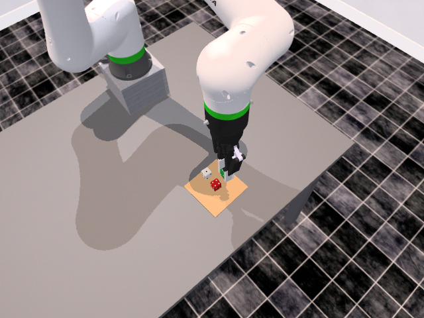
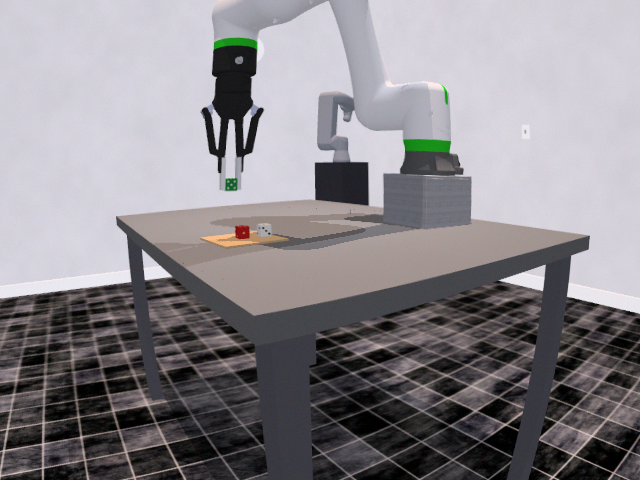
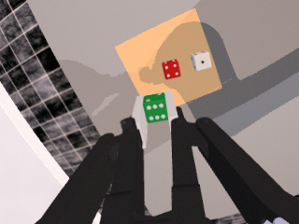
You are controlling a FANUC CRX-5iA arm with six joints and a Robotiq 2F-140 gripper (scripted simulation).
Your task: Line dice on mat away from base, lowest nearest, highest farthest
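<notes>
Right now my hand is 12 cm above the red die, 3 cm past it and 1 cm to the left of it. The rest, counted from my hand: white die: 12 cm below, 8 cm behind; green die: 2 cm below; mat: 14 cm below, 3 cm behind, 1 cm to the right.
</notes>
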